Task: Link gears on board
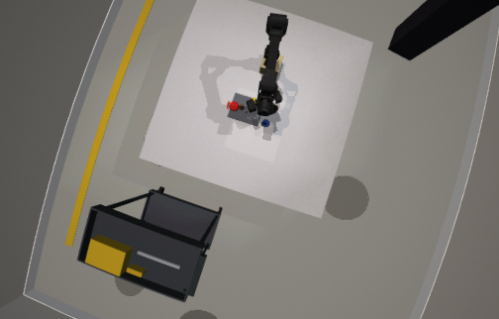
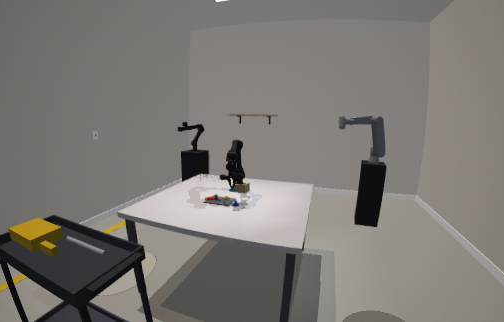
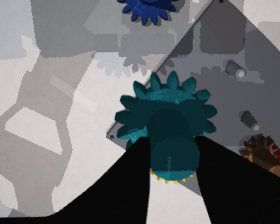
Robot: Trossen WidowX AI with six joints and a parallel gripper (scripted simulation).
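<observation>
Right now my gripper tip is 2 cm short of the brown gear, 14 cm to the left of it and 10 cm above it. From my gripper tip the other things lie so: yellow gear 5 cm behind, 7 cm to the right, 11 cm below; blue gear 5 cm ahead, 6 cm to the left, 11 cm below; teal gear 1 cm below.
</observation>
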